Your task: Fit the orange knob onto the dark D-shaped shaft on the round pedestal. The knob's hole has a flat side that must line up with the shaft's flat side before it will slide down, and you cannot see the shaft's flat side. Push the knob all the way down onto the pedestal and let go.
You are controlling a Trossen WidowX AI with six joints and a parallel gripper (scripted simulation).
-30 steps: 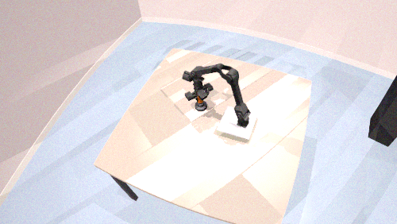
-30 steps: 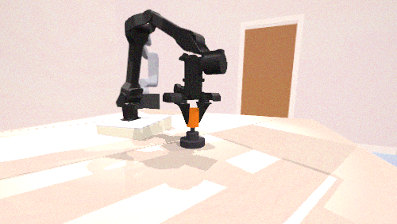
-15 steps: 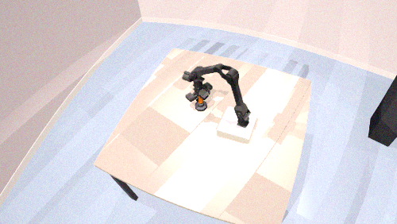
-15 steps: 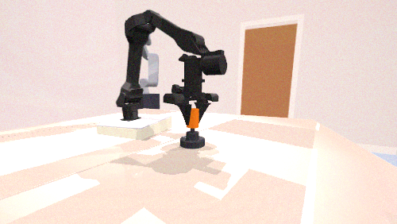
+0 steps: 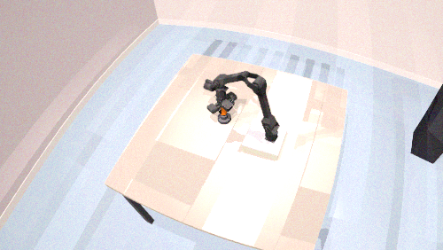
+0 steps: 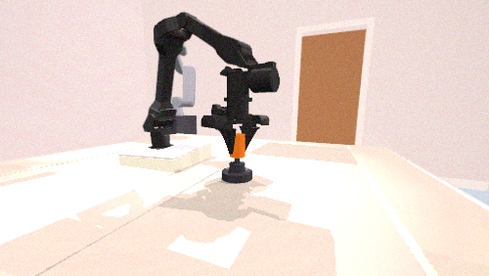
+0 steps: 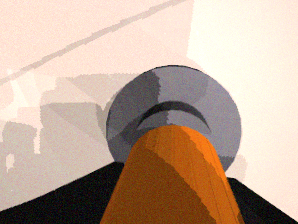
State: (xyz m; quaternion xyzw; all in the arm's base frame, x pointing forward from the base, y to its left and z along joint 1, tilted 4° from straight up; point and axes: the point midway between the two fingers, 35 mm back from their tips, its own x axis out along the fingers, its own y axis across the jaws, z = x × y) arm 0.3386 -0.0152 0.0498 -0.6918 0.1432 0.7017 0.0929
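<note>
The orange knob is 20 mm above my gripper tip. The rest, counted from my gripper tip: pedestal (40 mm below).
</note>
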